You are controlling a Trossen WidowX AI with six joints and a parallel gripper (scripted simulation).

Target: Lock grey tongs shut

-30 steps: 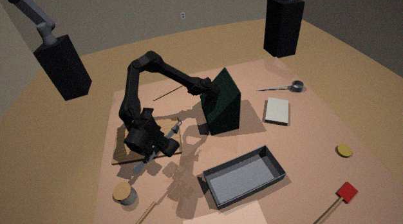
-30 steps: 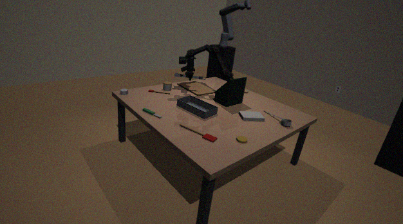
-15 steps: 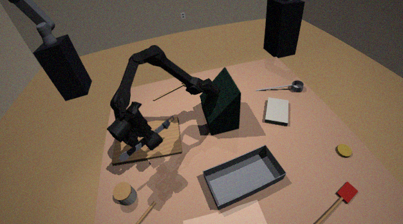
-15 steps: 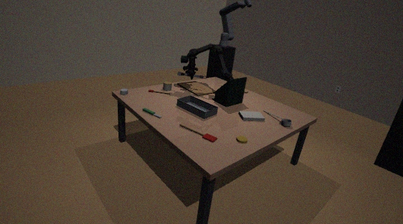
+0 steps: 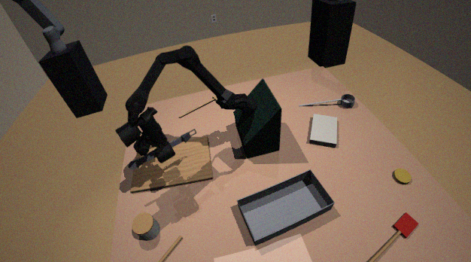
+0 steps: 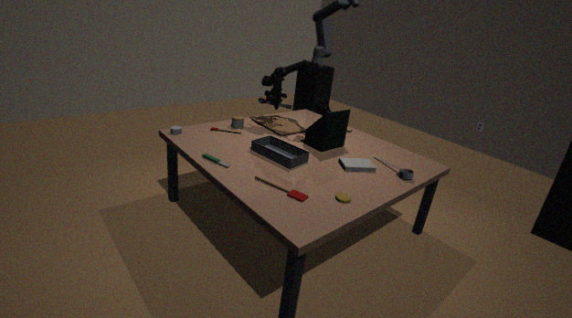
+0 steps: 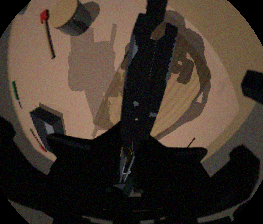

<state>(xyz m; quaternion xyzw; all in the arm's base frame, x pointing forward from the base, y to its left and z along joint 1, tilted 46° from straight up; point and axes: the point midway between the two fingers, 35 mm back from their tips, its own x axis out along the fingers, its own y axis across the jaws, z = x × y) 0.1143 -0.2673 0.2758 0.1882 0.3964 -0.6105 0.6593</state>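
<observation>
My gripper tip is now 6 cm past the wooden board, 2 cm to the left of it and 13 cm above it. Also, from my gripper tip: tan-topped cylinder (22 cm ahead, 13 cm to the right, 10 cm below); white block (70 cm to the left, 12 cm below); roasting tin (29 cm ahead, 37 cm to the left, 11 cm below).
</observation>
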